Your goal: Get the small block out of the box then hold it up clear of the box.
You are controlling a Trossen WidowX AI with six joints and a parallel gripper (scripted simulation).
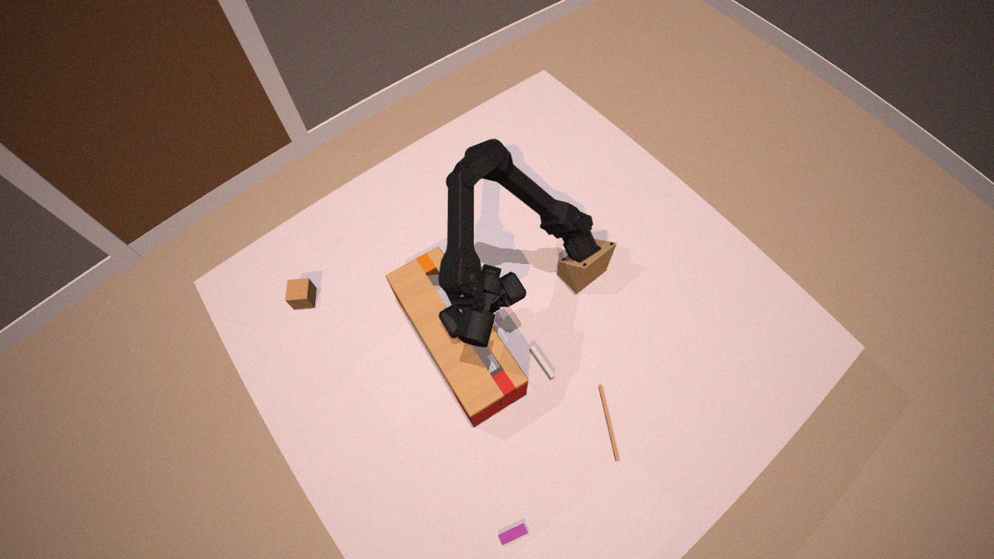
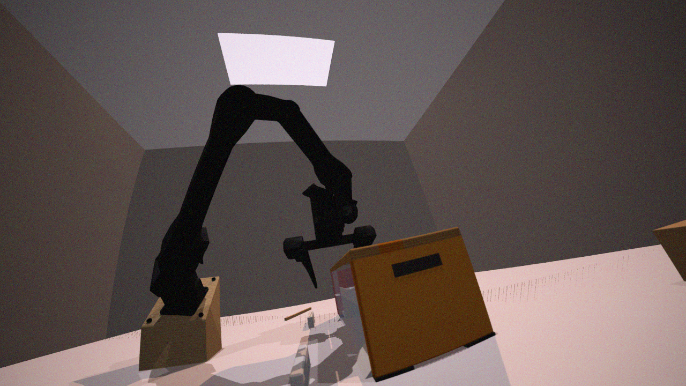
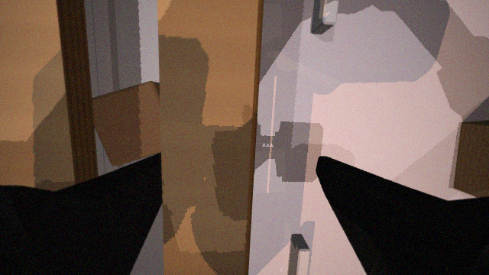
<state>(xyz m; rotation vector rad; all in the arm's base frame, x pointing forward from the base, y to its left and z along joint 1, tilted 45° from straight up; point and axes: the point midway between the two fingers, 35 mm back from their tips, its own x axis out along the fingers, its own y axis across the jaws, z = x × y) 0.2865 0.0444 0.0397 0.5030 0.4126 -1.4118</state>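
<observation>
Now: the block 6 cm ahead of my gripper tip and 2 cm to the right of it. Round my gripper tip: thin wooden stick: 35 cm to the left, 12 cm behind, 9 cm below; wooden box: 3 cm below, 3 cm ahead, 1 cm to the left.
</observation>
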